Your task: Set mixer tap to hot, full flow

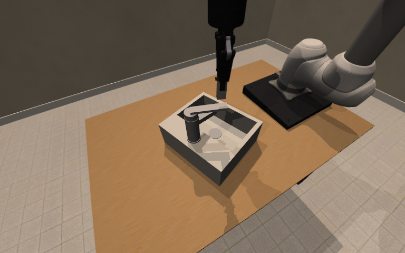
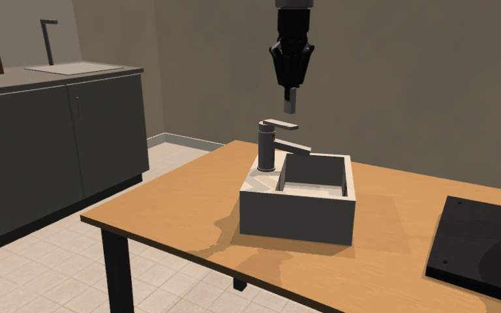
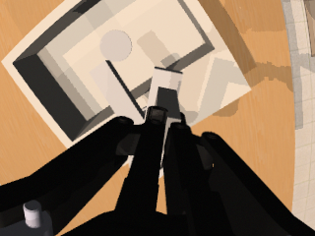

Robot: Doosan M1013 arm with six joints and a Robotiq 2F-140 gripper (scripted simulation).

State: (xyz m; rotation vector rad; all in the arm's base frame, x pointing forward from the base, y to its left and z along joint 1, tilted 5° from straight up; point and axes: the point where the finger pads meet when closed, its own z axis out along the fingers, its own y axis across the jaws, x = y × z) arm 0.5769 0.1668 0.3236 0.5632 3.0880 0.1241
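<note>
Right now the flat lever is 70 mm below my hand, 30 mm ahead of it and 10 mm to the right of it. Round my hand: grey mixer tap 120 mm below, 60 mm ahead, 30 mm to the right; square sink basin 310 mm below, 80 mm to the right, 20 mm behind.
</note>
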